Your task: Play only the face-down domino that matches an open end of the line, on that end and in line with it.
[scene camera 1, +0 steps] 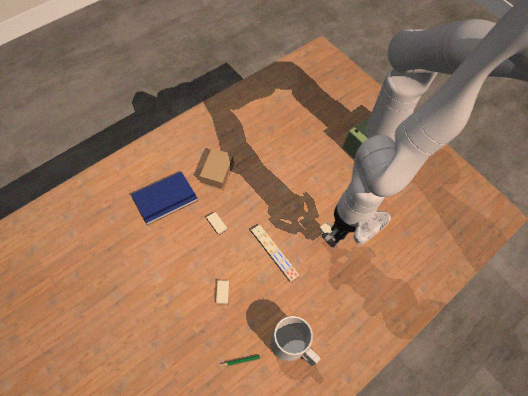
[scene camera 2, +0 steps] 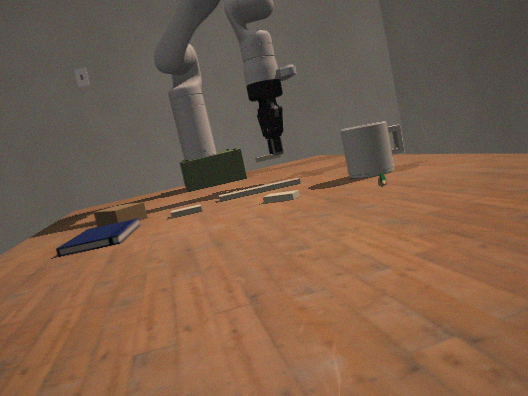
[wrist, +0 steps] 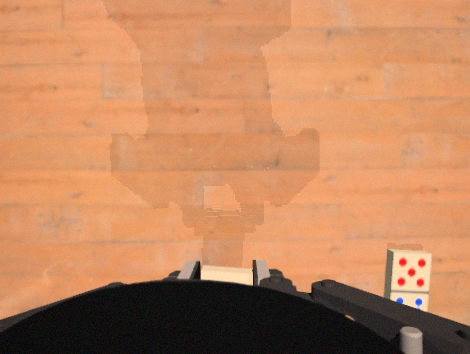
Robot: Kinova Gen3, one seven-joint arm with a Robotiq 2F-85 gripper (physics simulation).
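Seen in the pictures: gripper, fingertip midpoint: [scene camera 1: 336, 240] [scene camera 2: 276, 155] [wrist: 226, 280]; arm's base, origin of the base link: [scene camera 1: 382, 132] [scene camera 2: 200, 157].
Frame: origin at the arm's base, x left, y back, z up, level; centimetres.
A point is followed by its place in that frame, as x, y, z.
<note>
My gripper [scene camera 1: 330, 235] {17.8, -28.3, -2.5} [scene camera 2: 275, 153] {17.8, -28.3, -2.5} [wrist: 226, 280] {17.8, -28.3, -2.5} is shut on a cream domino [scene camera 1: 326, 228] {14.3, -28.7, -2.1} [scene camera 2: 267, 158] {15.4, -29.8, -2.7} [wrist: 226, 275] {18.1, -28.3, -2.1} and holds it above the table, to the right of the line in scene camera 1; the domino's pips do not show. The line of face-up dominoes [scene camera 1: 274, 252] {11.6, -41.1, -7.2} [scene camera 2: 260, 189] {11.6, -42.2, -7.6} has a green single pip at its upper-left end and red five pips at its lower-right end. The red five end [wrist: 411, 272] {18.2, -40.5, -7.2} shows at the right of the wrist view. Two blank-backed dominoes lie apart from the line: one [scene camera 1: 216, 223] {-2.0, -49.1, -7.2} [scene camera 2: 186, 211] {-2.0, -50.2, -7.6} near the book, another [scene camera 1: 222, 291] {13.5, -56.5, -7.2} [scene camera 2: 281, 196] {13.4, -57.9, -7.5} nearer the mug.
A blue book [scene camera 1: 164, 196] {-14.8, -56.7, -6.9} [scene camera 2: 100, 236] {-13.7, -61.2, -7.0} and a brown box [scene camera 1: 216, 167] {-14.8, -41.8, -5.2} [scene camera 2: 121, 213] {-13.8, -46.0, -6.0} lie left of the line. A grey mug [scene camera 1: 293, 338] {30.8, -48.6, -7.3} [scene camera 2: 367, 150] {29.6, -53.7, -3.6} and a green pencil [scene camera 1: 241, 360] {28.8, -60.8, -7.4} [scene camera 2: 382, 179] {28.0, -62.7, -7.5} are at the front. The green base [scene camera 1: 356, 141] {-1.7, -7.1, -1.5} [scene camera 2: 214, 169] {3.2, -6.5, -3.8} stands behind.
</note>
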